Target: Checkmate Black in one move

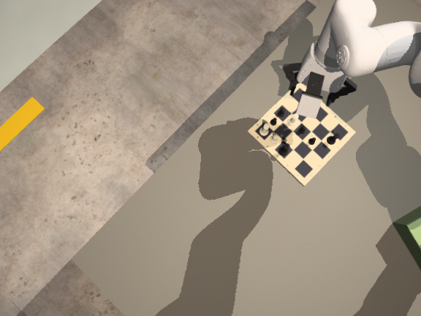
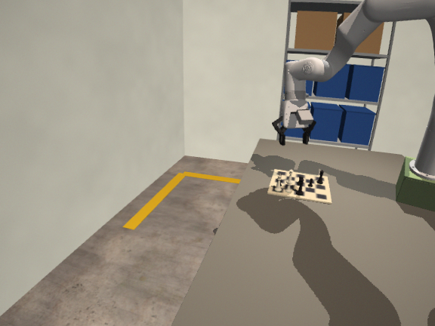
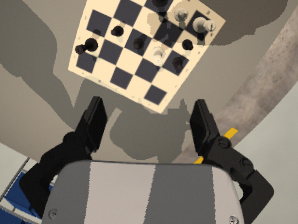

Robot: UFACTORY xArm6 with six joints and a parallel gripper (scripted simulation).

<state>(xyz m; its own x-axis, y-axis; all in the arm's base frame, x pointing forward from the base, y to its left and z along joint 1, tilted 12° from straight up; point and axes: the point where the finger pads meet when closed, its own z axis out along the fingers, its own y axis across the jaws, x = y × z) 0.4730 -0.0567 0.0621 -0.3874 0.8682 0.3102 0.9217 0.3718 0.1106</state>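
Now: hand 40 mm past the chessboard, 30 mm to the right of it and 160 mm above it.
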